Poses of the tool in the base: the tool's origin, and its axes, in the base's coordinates. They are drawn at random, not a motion.
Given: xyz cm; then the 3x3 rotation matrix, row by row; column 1 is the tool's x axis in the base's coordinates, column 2 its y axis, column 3 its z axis. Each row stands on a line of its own.
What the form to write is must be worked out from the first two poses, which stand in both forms.
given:
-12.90 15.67 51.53
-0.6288 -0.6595 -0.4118
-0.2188 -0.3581 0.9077
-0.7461 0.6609 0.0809
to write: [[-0.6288 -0.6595 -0.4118 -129.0], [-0.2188 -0.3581 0.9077 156.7], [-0.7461 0.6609 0.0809 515.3], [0 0 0 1]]
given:
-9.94 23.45 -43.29
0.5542 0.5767 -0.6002
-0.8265 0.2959 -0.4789
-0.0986 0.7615 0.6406
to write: [[0.5542 0.5767 -0.6002 -99.4], [-0.8265 0.2959 -0.4789 234.5], [-0.0986 0.7615 0.6406 -432.9], [0 0 0 1]]
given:
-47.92 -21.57 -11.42
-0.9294 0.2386 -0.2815
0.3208 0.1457 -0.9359
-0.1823 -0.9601 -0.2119
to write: [[-0.9294 0.2386 -0.2815 -479.2], [0.3208 0.1457 -0.9359 -215.7], [-0.1823 -0.9601 -0.2119 -114.2], [0 0 0 1]]
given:
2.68 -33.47 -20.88
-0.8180 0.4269 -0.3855
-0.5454 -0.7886 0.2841
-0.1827 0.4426 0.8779
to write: [[-0.8180 0.4269 -0.3855 26.8], [-0.5454 -0.7886 0.2841 -334.7], [-0.1827 0.4426 0.8779 -208.8], [0 0 0 1]]
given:
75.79 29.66 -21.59
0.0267 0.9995 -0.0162
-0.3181 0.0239 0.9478
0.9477 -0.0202 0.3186
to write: [[0.0267 0.9995 -0.0162 757.9], [-0.3181 0.0239 0.9478 296.6], [0.9477 -0.0202 0.3186 -215.9], [0 0 0 1]]
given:
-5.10 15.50 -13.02
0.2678 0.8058 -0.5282
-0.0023 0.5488 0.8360
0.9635 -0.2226 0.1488
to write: [[0.2678 0.8058 -0.5282 -51.0], [-0.0023 0.5488 0.8360 155.0], [0.9635 -0.2226 0.1488 -130.2], [0 0 0 1]]
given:
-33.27 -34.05 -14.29
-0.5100 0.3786 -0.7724
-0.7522 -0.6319 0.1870
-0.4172 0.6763 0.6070
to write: [[-0.5100 0.3786 -0.7724 -332.7], [-0.7522 -0.6319 0.1870 -340.5], [-0.4172 0.6763 0.6070 -142.9], [0 0 0 1]]
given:
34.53 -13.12 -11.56
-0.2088 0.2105 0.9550
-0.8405 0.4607 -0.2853
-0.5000 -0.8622 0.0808
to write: [[-0.2088 0.2105 0.9550 345.3], [-0.8405 0.4607 -0.2853 -131.2], [-0.5000 -0.8622 0.0808 -115.6], [0 0 0 1]]
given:
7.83 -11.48 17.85
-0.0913 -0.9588 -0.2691
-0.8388 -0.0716 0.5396
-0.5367 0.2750 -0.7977
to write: [[-0.0913 -0.9588 -0.2691 78.3], [-0.8388 -0.0716 0.5396 -114.8], [-0.5367 0.2750 -0.7977 178.5], [0 0 0 1]]
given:
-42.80 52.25 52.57
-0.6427 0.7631 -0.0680
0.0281 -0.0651 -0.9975
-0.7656 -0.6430 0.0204
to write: [[-0.6427 0.7631 -0.0680 -428.0], [0.0281 -0.0651 -0.9975 522.5], [-0.7656 -0.6430 0.0204 525.7], [0 0 0 1]]
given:
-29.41 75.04 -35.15
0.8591 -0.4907 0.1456
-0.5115 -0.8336 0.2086
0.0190 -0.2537 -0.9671
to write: [[0.8591 -0.4907 0.1456 -294.1], [-0.5115 -0.8336 0.2086 750.4], [0.0190 -0.2537 -0.9671 -351.5], [0 0 0 1]]
